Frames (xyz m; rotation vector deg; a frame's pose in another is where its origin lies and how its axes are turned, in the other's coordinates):
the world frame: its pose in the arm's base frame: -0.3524 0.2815 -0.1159 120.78 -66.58 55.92
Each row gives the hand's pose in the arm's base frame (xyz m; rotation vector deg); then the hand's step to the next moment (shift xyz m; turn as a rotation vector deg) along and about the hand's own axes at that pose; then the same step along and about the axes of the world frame.
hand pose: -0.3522 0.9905 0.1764 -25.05 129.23 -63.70
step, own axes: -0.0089 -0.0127 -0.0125 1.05 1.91 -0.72
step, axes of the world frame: 0.0130 0.0003 -0.0151 -2.22 0.49 -0.28
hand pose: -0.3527 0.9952 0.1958 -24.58 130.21 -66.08
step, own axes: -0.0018 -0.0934 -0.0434 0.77 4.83 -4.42
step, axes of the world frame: 0.0821 0.0417 -0.0462 -5.41 0.23 -3.76
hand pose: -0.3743 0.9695 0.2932 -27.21 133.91 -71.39
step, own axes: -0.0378 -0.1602 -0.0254 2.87 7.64 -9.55
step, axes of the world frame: 0.1598 0.0125 -0.0454 -9.31 2.39 -8.09
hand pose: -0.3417 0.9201 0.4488 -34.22 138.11 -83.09
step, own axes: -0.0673 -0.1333 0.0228 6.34 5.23 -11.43
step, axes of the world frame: 0.1416 -0.0525 -0.0018 -7.61 6.20 -10.10
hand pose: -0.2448 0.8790 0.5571 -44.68 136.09 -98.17
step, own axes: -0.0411 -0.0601 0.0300 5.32 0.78 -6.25
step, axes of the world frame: 0.0629 -0.0445 0.0162 -2.03 5.06 -6.19
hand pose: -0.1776 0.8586 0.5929 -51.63 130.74 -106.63
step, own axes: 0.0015 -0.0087 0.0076 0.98 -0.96 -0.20
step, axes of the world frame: 0.0109 0.0001 0.0040 0.98 0.76 -0.62
